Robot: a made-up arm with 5 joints.
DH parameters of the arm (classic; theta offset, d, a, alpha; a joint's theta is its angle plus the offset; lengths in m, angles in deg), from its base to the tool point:
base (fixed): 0 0.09 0 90
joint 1: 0 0.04 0.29 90
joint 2: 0 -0.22 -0.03 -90
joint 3: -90 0.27 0.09 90
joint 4: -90 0.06 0.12 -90
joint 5: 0 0 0.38 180
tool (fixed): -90 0.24 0 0
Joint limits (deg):
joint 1: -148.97..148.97
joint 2: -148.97..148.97
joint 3: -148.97..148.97
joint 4: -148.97..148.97
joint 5: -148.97..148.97
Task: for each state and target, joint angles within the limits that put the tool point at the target. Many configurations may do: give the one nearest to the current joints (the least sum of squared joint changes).
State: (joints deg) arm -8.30 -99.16 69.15 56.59 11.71
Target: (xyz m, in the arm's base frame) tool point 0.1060 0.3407 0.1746
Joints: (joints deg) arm -7.31 -97.84 71.93 67.20 11.84
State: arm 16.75 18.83 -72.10 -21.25 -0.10
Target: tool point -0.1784 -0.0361 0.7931
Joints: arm 52.54 12.85 -57.78 -27.60 -21.12
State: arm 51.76 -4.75 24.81 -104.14 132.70
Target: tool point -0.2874 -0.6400 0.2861
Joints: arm 90.63 37.59 26.18 -111.86 92.67
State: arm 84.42 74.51 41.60 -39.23 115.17
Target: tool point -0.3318 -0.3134 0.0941
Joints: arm 53.56 83.64 10.63 -47.25 124.56
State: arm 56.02 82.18 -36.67 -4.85 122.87
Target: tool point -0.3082 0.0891 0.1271
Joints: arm 38.59 123.13 -34.62 -9.87 143.99
